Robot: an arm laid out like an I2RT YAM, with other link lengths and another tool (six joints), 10 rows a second.
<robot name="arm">
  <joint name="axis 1" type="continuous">
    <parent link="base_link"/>
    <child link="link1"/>
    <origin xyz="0 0 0.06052" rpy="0 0 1.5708"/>
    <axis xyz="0 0 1"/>
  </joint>
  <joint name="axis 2" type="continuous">
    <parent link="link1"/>
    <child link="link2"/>
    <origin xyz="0.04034 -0.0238 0.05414" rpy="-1.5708 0 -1.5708"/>
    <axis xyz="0 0 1"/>
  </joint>
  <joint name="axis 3" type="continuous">
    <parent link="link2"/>
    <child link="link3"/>
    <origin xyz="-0.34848 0 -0.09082" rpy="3.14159 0 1.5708"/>
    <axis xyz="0 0 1"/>
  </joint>
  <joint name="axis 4" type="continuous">
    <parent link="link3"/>
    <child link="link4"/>
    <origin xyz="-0.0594 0.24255 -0.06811" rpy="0 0 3.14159"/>
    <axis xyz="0 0 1"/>
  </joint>
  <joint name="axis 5" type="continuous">
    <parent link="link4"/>
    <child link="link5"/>
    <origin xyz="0.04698 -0.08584 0.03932" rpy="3.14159 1.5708 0"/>
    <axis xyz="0 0 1"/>
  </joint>
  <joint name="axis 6" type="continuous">
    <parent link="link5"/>
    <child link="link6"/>
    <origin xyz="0 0.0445 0.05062" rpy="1.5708 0 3.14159"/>
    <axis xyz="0 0 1"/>
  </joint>
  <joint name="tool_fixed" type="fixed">
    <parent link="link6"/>
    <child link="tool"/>
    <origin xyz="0.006 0.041 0.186" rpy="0 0.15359 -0.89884"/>
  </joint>
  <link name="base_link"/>
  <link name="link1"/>
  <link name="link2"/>
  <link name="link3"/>
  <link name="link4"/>
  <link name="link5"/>
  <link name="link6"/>
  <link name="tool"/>
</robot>
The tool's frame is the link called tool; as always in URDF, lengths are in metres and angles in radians. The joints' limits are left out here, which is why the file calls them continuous.
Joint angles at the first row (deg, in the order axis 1, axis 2, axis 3, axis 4, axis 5, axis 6):
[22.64 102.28 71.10 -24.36 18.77 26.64]
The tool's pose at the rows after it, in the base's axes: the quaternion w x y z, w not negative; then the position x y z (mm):
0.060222 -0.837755 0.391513 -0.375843 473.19 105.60 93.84
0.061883 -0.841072 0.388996 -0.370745 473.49 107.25 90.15
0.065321 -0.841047 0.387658 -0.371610 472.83 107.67 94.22
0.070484 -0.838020 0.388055 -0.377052 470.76 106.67 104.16
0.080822 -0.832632 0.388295 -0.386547 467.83 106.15 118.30
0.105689 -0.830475 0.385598 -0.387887 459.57 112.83 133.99
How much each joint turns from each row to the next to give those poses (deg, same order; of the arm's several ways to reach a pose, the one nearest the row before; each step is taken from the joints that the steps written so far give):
[-0.57 1.18 0.18 0.37 -0.99 -0.40]
[-0.14 0.48 0.09 0.08 -0.72 -0.31]
[-0.04 -0.54 0.09 -0.25 -0.27 -0.19]
[0.01 -1.45 -0.09 -0.44 0.04 -0.03]
[0.07 -2.25 -0.54 0.02 0.00 -0.04]
[0.24 -3.07 -0.98 -0.03 -1.84 0.14]

